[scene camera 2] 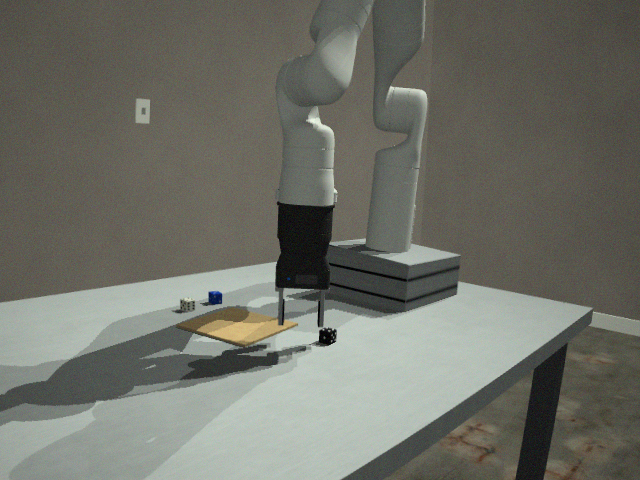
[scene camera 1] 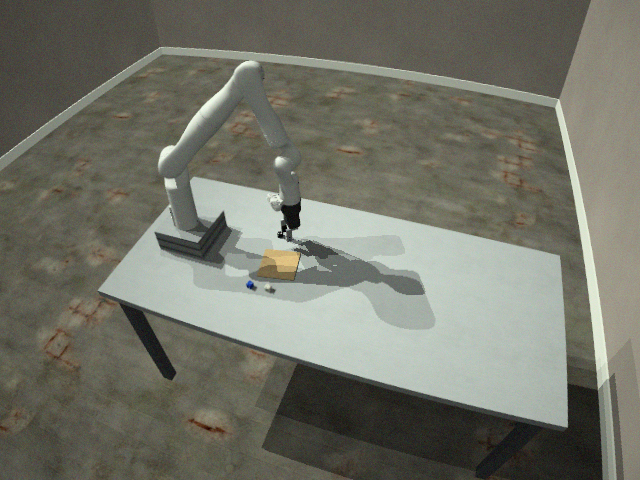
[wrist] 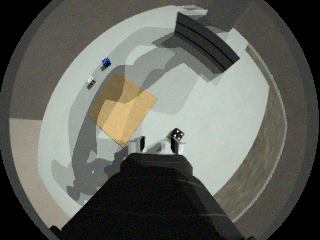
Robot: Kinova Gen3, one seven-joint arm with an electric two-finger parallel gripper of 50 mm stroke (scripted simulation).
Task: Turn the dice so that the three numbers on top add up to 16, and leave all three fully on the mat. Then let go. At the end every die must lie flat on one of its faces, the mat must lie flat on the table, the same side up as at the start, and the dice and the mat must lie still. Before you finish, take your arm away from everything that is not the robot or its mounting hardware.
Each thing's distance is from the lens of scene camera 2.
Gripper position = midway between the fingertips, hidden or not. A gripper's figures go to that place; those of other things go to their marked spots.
my gripper point(scene camera 2: 300, 324): 0.83 m
tan square mat point(scene camera 2: 240, 327): 0.90 m
